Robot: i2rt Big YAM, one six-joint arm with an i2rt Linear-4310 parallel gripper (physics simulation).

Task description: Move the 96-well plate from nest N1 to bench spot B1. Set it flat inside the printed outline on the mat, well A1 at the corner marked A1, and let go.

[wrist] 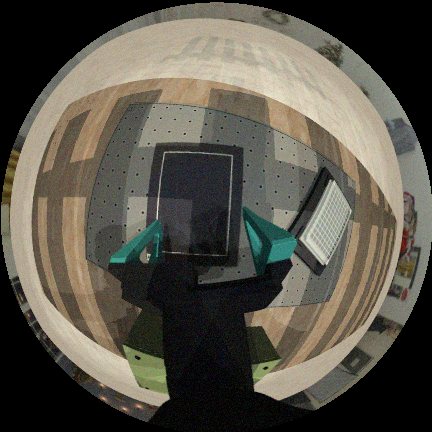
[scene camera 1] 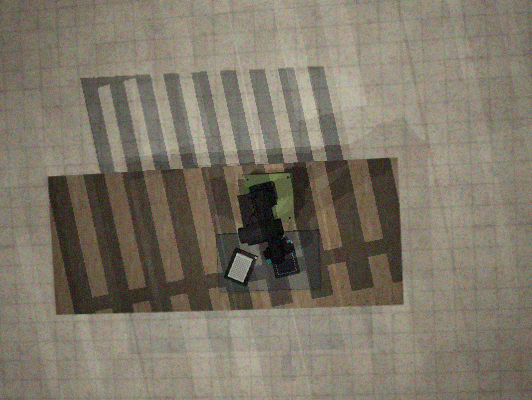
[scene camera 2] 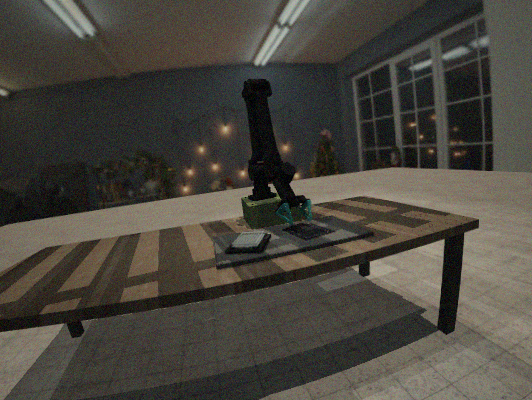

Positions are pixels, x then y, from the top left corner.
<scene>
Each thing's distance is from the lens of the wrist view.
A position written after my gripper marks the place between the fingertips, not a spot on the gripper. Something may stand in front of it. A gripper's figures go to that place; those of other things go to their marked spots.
my gripper [wrist: 199, 216]: 16 cm
white well plate [wrist: 322, 232]: 26 cm
dark outlined slot [wrist: 195, 189]: 20 cm
The marked spots on the dark outlined slot and the white well plate are 21 cm apart.
</scene>
